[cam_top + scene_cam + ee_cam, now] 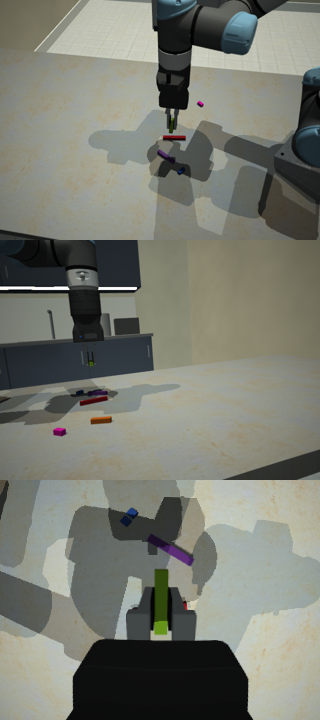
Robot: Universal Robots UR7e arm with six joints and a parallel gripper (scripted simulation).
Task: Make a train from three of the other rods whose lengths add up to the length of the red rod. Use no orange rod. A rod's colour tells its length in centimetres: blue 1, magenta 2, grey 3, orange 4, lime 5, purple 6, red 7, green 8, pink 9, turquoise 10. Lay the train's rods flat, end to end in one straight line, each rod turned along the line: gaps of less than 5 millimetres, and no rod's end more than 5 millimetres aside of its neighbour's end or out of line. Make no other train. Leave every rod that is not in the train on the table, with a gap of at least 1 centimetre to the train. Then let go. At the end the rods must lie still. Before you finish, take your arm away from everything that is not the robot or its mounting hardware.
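Right now the purple rod is 11 cm below my hand and 4 cm to the left of it. Round my hand: red rod: 11 cm below, 4 cm to the right; then orange rod: 18 cm to the right, 11 cm below, 3 cm ahead; then lime rod: 1 cm below.
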